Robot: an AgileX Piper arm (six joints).
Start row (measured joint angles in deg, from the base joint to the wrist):
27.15 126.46 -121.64 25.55 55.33 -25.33
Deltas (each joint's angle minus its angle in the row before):
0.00 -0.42 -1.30 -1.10 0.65 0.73
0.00 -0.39 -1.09 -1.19 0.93 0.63
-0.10 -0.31 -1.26 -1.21 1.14 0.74
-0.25 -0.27 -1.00 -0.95 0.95 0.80
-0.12 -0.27 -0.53 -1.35 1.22 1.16
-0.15 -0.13 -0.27 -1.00 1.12 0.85
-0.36 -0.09 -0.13 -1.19 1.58 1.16
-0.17 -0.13 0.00 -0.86 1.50 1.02
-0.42 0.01 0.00 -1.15 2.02 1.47
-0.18 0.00 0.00 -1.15 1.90 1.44
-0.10 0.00 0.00 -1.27 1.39 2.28
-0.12 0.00 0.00 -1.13 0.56 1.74
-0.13 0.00 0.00 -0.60 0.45 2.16
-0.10 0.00 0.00 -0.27 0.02 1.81
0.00 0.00 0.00 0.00 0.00 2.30
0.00 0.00 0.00 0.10 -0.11 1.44
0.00 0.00 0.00 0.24 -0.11 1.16
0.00 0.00 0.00 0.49 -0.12 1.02
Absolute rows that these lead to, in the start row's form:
27.15 126.04 -122.94 24.45 55.98 -24.60
27.15 125.65 -124.03 23.26 56.91 -23.97
27.05 125.34 -125.29 22.05 58.05 -23.23
26.80 125.07 -126.29 21.10 59.00 -22.43
26.68 124.80 -126.82 19.75 60.22 -21.27
26.53 124.67 -127.09 18.75 61.34 -20.42
26.17 124.58 -127.22 17.56 62.92 -19.26
26.00 124.45 -127.22 16.70 64.42 -18.24
25.58 124.46 -127.22 15.55 66.44 -16.77
25.40 124.46 -127.22 14.40 68.34 -15.33
25.30 124.46 -127.22 13.13 69.73 -13.05
25.18 124.46 -127.22 12.00 70.29 -11.31
25.05 124.46 -127.22 11.40 70.74 -9.15
24.95 124.46 -127.22 11.13 70.76 -7.34
24.95 124.46 -127.22 11.13 70.76 -5.04
24.95 124.46 -127.22 11.23 70.65 -3.60
24.95 124.46 -127.22 11.47 70.54 -2.44
24.95 124.46 -127.22 11.96 70.42 -1.42

